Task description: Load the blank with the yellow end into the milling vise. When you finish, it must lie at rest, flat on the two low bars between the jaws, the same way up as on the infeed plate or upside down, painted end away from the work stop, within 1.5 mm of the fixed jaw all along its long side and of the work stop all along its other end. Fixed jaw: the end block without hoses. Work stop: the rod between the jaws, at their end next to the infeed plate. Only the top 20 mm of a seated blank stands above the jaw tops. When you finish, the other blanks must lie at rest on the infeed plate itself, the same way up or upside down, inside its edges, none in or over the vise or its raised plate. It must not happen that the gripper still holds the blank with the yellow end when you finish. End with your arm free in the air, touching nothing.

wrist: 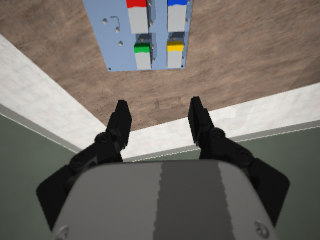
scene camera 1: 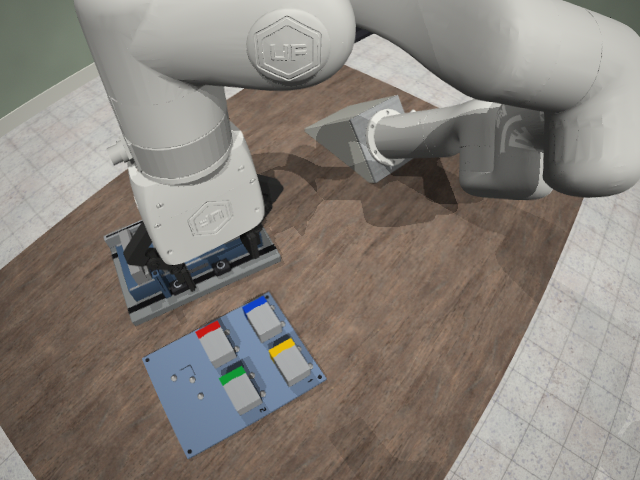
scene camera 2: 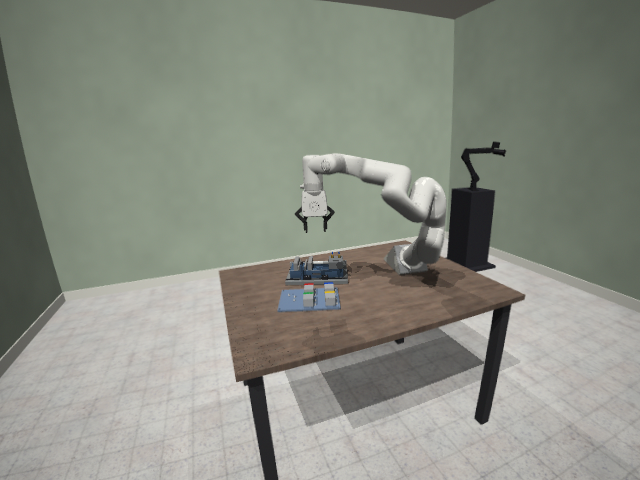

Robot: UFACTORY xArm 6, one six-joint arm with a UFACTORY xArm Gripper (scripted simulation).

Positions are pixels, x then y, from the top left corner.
Labels:
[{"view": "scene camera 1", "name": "my gripper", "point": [219,264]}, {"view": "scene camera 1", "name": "yellow-ended blank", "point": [287,358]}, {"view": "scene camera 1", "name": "blue-ended blank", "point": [259,314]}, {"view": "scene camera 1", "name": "red-ended blank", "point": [215,343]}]

